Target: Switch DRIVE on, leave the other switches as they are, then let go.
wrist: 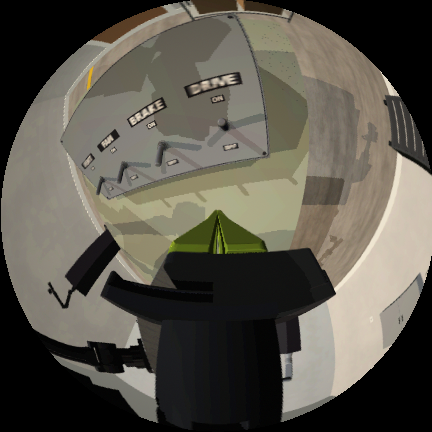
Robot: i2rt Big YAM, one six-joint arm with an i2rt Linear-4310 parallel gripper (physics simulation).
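Where they show: gripper, fingertip midpoint: point(217, 214); arm's base, link origin: point(146, 356).
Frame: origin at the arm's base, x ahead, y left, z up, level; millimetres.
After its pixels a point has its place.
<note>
The grey switch panel point(200, 50) {x 643, y 8, z -286 mm} fills the upper left of the wrist view. The DRIVE switch point(223, 123) {x 532, y -53, z -286 mm} is the rightmost one; its light tip shows slightly above its dark base, towards the ON label point(217, 99) {x 571, y -30, z -318 mm}. The BRAKE switch point(160, 154) {x 466, y 44, z -310 mm}, the FAN switch point(122, 172) {x 410, y 149, z -317 mm} and a leftmost switch point(101, 185) {x 354, y 256, z -318 mm} have levers pointing down, towards their lower labels. The leftmost name label is too blurred to read surely. My gripper point(217, 214) {x 441, y -80, z -220 mm} is shut and empty, with its green fingertips below the panel's lower edge in the view, apart from all the switches.
A pale greenish surface point(260, 210) {x 362, y -196, z -422 mm} lies around and below the panel, with shadows across it. A brown wood-like surface point(320, 150) is to the right. A dark slatted object point(410, 130) is at the far right, and a black angular part point(93, 262) is at the left.
</note>
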